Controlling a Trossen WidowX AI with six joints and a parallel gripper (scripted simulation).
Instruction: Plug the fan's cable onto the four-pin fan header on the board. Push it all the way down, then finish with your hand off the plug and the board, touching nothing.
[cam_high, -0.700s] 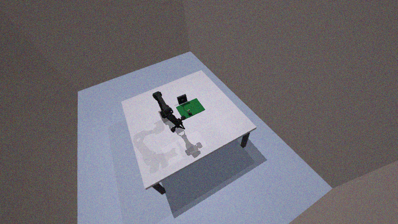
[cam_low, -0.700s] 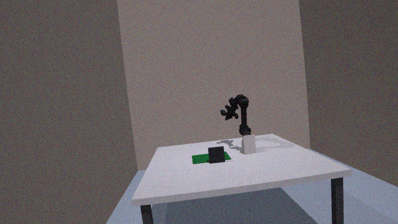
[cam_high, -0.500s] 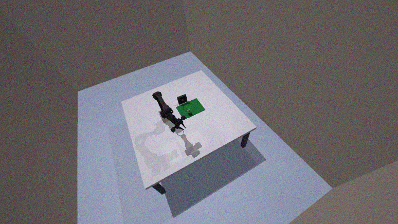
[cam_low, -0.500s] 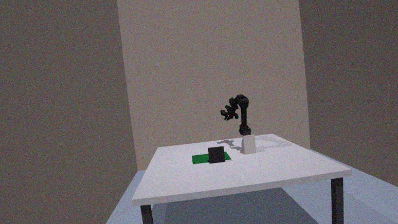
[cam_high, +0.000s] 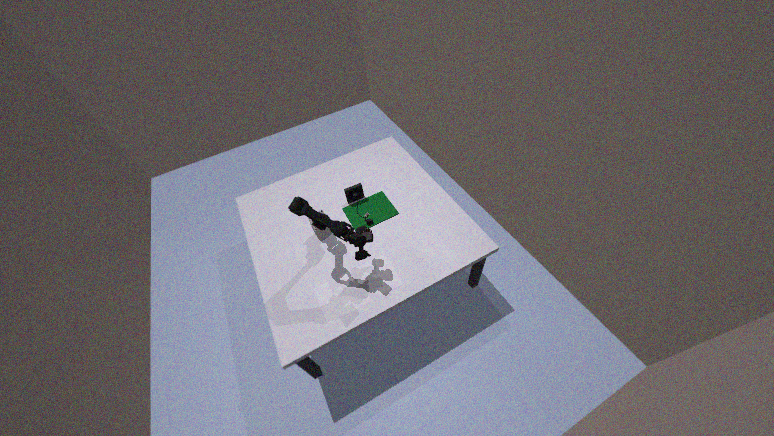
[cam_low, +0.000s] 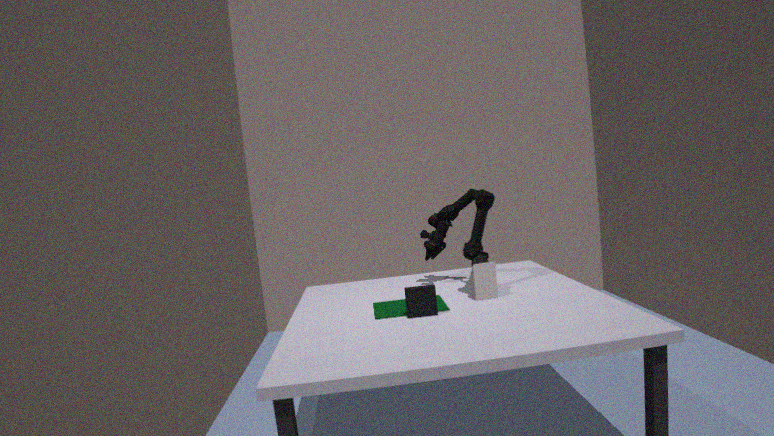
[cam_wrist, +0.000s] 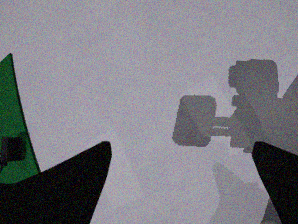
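My gripper tip is 12 cm short of the dark plug, 25 cm to the right of it and 11 cm above it. Also, from my gripper tip: black fan: 13 cm ahead, 49 cm to the left, 7 cm below; green board: 16 cm ahead, 35 cm to the left, 14 cm below.
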